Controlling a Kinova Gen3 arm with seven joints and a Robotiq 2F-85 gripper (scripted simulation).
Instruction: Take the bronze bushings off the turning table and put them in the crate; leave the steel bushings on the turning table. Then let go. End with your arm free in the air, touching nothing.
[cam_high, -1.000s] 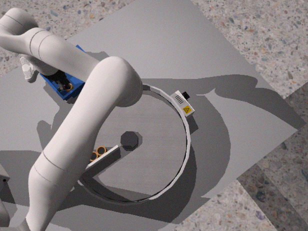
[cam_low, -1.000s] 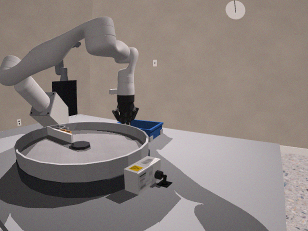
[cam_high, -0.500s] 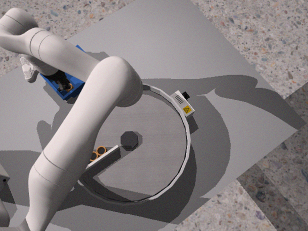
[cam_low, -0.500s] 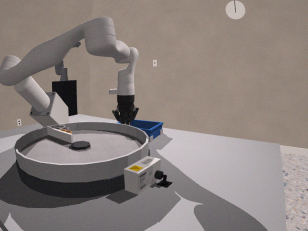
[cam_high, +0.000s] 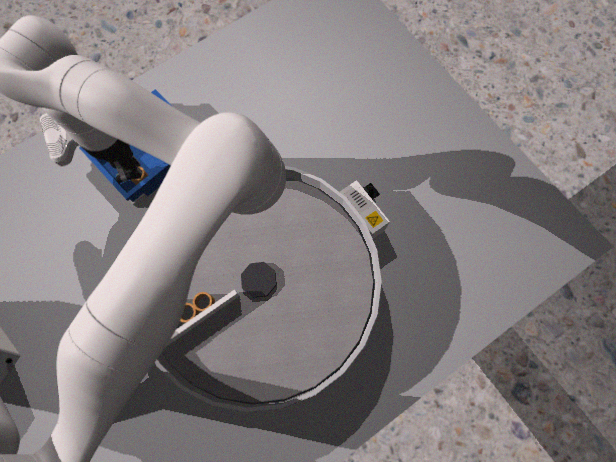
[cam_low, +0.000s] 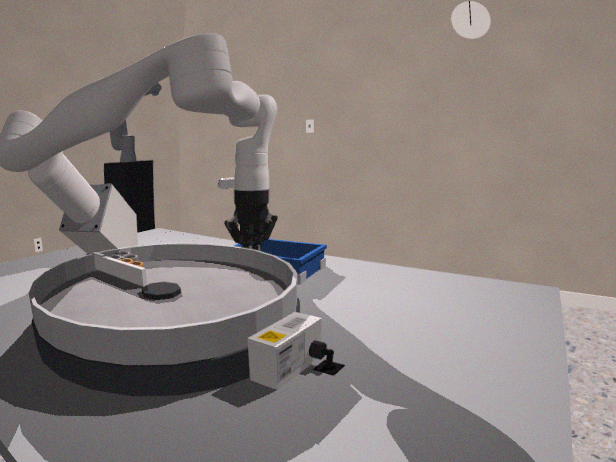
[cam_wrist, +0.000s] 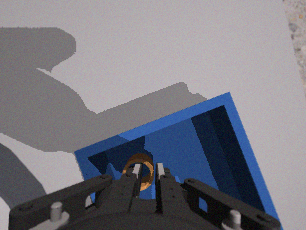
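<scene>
My gripper is now 40 mm short of the blue crate, 30 mm to the right of it and 10 mm above it. The rest, counted from my hand: round turning table (50 mm ahead, 340 mm to the right, 10 mm above).
</scene>
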